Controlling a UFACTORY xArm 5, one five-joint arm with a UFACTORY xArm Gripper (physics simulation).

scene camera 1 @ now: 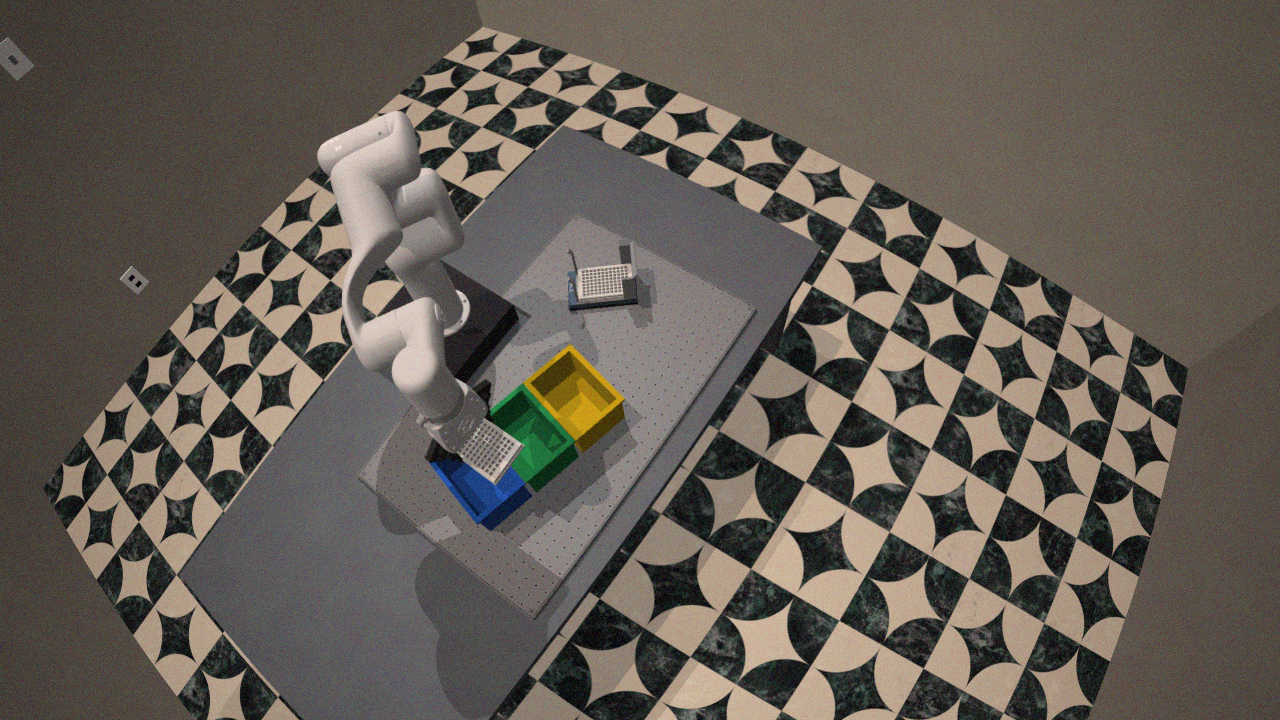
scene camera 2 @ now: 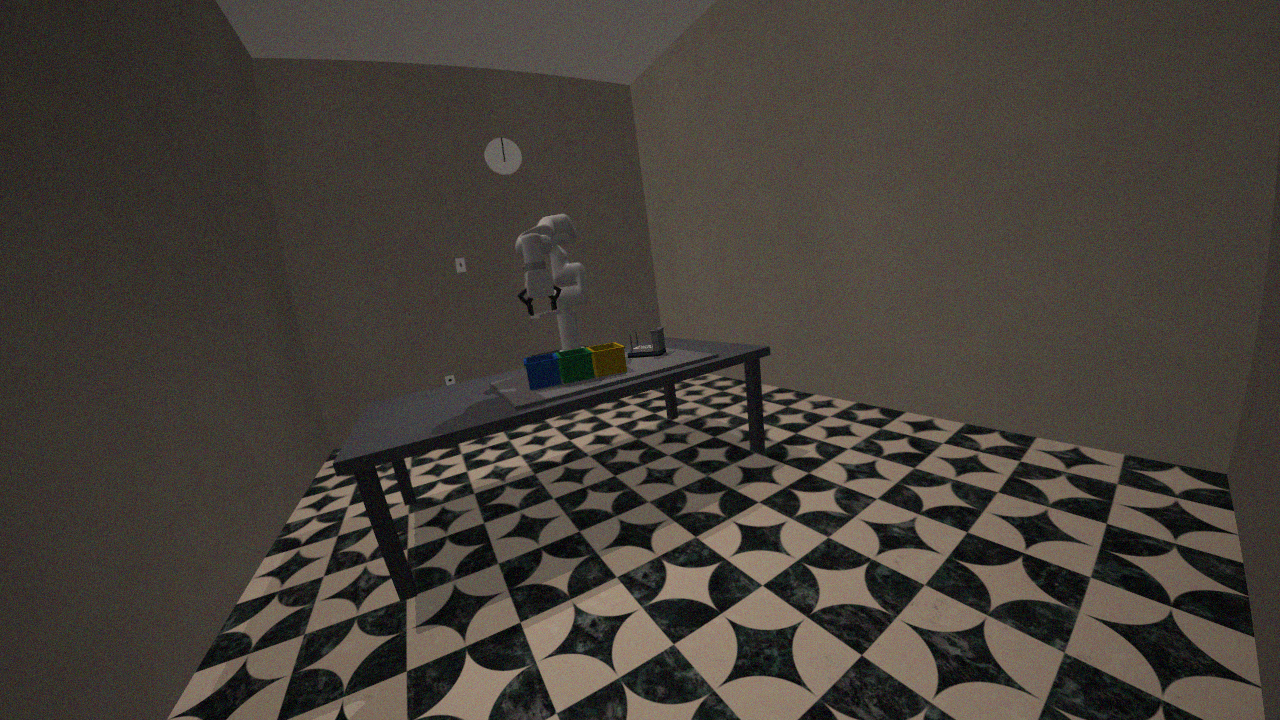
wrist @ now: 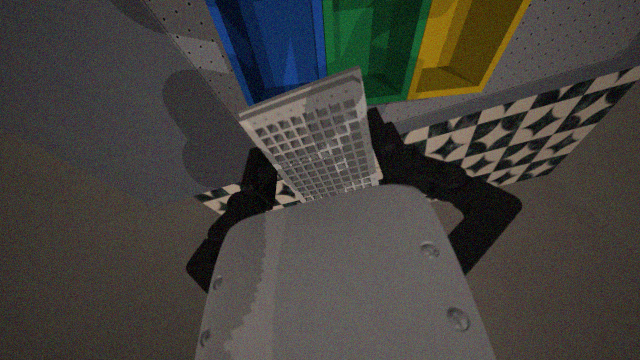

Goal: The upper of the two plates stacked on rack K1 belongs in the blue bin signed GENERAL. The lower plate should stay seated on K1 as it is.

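Places are measured from the arm's base along level axes (x left, y back, z up), in metres.
Pixels of known places: gripper, fingertip midpoint: (scene camera 1: 471, 436) (wrist: 315, 143); arm's base, link origin: (scene camera 1: 445, 313).
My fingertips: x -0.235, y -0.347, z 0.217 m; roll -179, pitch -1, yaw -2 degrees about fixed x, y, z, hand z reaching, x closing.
For each thing: its middle in the pictures, then the offset to it from my fingertips. "*": a spot on its surface instead. Level surfaces: height alone.
- blue bin, surface spot: (scene camera 1: 505, 512) (scene camera 2: 542, 379) * dx -0.062, dy -0.047, dz -0.238 m
- lower plate, body centre: (scene camera 1: 605, 282) (scene camera 2: 648, 348) dx +0.497, dy +0.071, dz -0.237 m
- rack K1, body centre: (scene camera 1: 601, 275) (scene camera 2: 646, 342) dx +0.494, dy +0.076, dz -0.209 m
- green bin, body centre: (wrist: 365, 35) (scene camera 1: 529, 440) (scene camera 2: 574, 364) dx +0.091, dy -0.007, dz -0.219 m
- yellow bin, surface spot: (scene camera 1: 603, 426) (scene camera 2: 612, 363) * dx +0.197, dy -0.121, dz -0.224 m
- perforated board, surface height: dz -0.268 m
- grey table, surface height: dz -0.281 m
The upper plate, a pale plate with a grid of square wells (scene camera 1: 488, 450) (wrist: 320, 145), is between the fingers of my gripper (scene camera 2: 542, 311), which is shut on it. The plate hangs above the blue bin (scene camera 1: 505, 512) (scene camera 2: 542, 372), tilted in the wrist view, and in scene camera 1 its right side overlaps the green bin's edge. No sign can be read on the blue bin. The lower plate (scene camera 1: 604, 282) sits on rack K1 (scene camera 1: 601, 303) (scene camera 2: 657, 342) at the far side of the pegboard.
The green bin (scene camera 1: 554, 467) (scene camera 2: 575, 365) adjoins the blue one, and the yellow bin (scene camera 1: 603, 426) (scene camera 2: 608, 360) stands beyond it. The bins and rack stand on a perforated board (scene camera 1: 689, 313) on the grey table (scene camera 1: 295, 537). The arm's black base block (scene camera 1: 490, 347) is behind the bins.
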